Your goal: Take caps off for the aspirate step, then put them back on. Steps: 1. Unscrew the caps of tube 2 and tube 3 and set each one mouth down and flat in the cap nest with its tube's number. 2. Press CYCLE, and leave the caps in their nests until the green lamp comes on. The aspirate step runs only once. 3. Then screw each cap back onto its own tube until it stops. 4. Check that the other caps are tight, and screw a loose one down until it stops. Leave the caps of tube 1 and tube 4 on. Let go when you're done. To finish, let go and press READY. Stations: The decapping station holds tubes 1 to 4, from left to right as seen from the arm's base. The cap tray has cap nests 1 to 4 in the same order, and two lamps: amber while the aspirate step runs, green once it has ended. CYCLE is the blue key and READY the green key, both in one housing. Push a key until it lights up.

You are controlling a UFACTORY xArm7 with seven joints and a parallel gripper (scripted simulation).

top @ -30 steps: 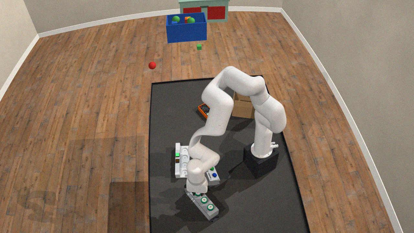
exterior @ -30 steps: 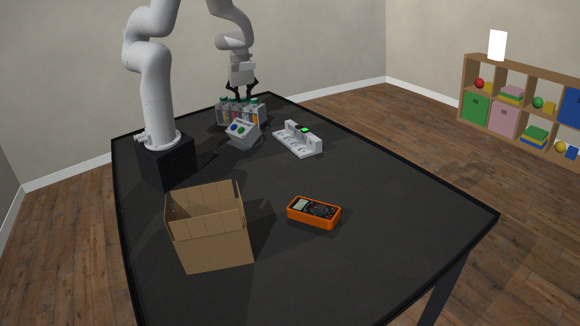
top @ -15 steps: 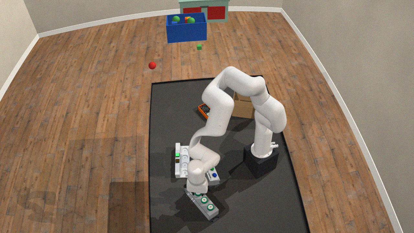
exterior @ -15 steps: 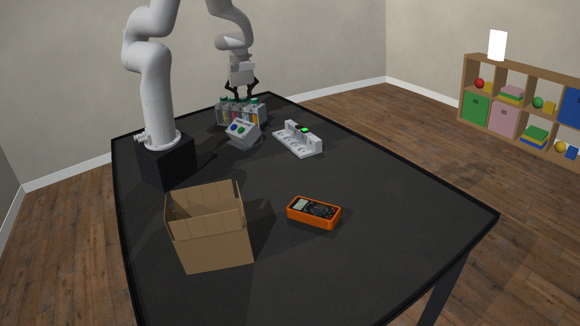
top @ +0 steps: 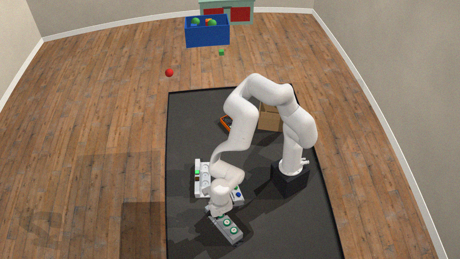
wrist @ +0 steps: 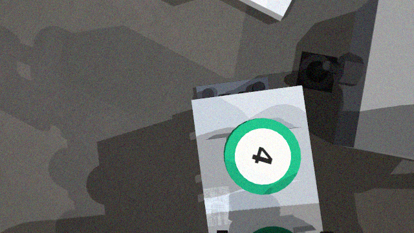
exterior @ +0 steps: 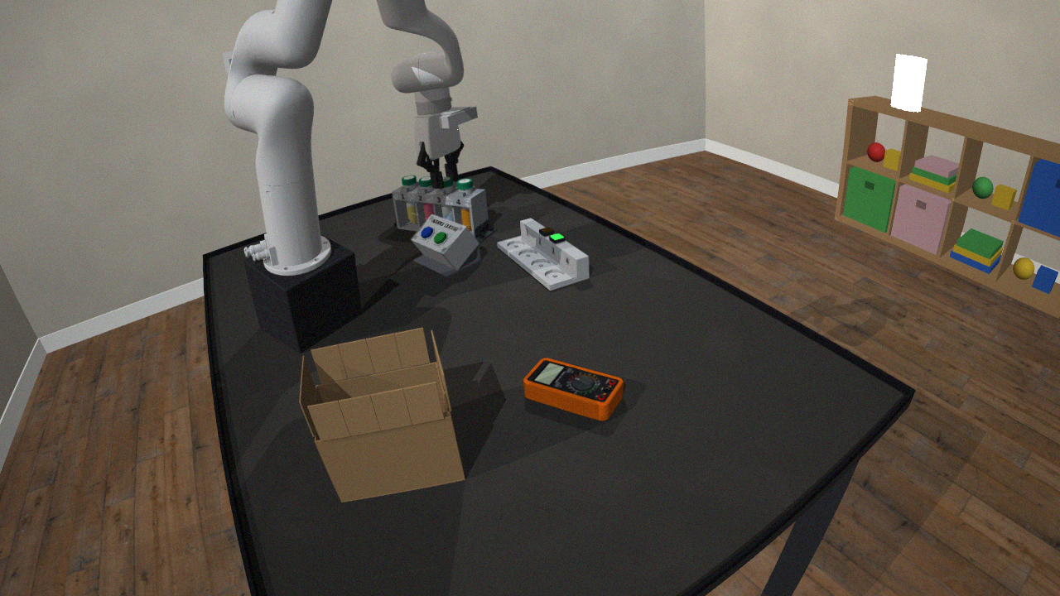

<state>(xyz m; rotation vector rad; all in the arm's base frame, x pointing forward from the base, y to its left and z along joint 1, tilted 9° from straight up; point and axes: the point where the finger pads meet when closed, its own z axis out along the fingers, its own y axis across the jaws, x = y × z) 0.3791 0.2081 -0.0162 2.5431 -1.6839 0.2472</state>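
The cap lies 4 cm to the right of my hand, 3 cm ahead of it and 1 cm below it. Round my hand: blue key 12 cm to the right, 10 cm behind, 6 cm below; then green key 17 cm to the right, 9 cm behind, 6 cm below; then key housing 15 cm to the right, 8 cm below, 8 cm behind.
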